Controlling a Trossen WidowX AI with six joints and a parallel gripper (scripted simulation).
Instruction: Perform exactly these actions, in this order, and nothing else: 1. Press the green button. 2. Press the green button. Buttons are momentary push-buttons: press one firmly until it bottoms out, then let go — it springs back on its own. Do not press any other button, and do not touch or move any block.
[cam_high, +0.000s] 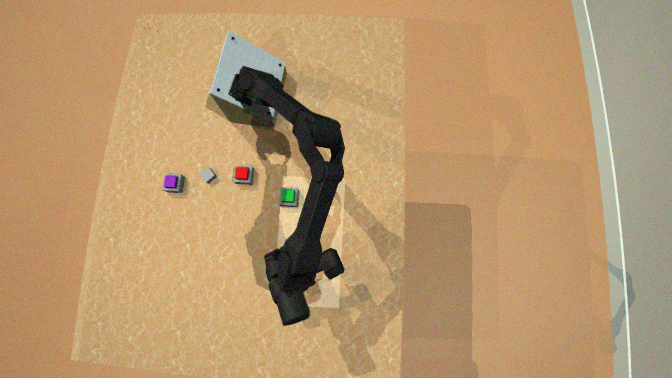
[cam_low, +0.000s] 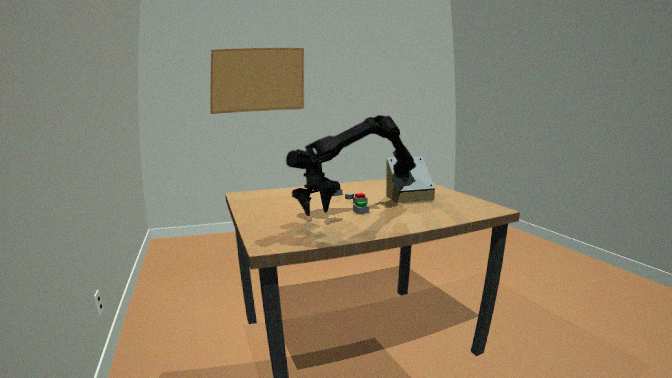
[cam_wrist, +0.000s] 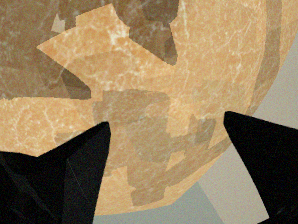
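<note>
Now: the green button 20 cm behind my gripper tip, 14 cm to the right of it and 1 cm below it. From my gripper tip the other things lie so: red button: 28 cm to the right, 23 cm behind, 1 cm below; then purple button: 47 cm to the right, 16 cm behind, 1 cm below; then small grey block: 38 cm to the right, 21 cm behind, 3 cm below.
</note>
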